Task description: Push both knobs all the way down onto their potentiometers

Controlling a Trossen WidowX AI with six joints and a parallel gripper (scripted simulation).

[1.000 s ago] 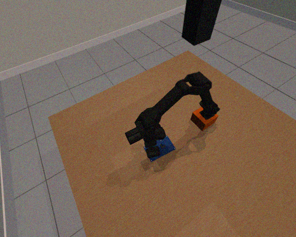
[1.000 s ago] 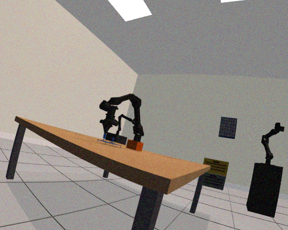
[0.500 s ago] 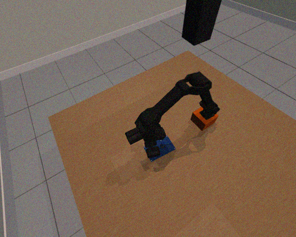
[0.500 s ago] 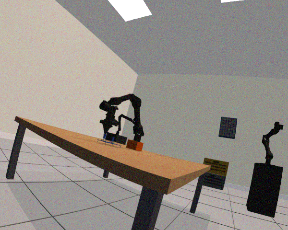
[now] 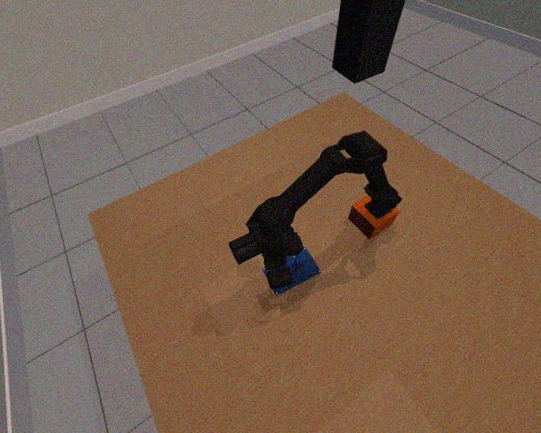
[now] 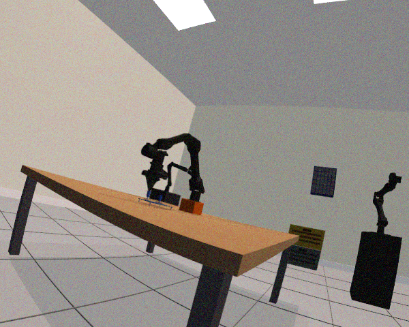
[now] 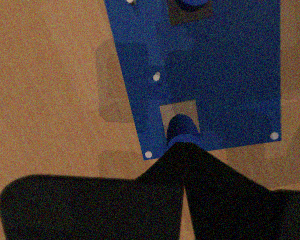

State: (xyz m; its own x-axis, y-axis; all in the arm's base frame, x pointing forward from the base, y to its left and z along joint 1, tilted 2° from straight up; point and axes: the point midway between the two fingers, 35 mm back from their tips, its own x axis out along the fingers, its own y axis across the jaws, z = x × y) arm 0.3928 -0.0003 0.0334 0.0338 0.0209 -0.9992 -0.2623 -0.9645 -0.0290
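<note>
My gripper tip is 1 cm above the blue knob.
</note>
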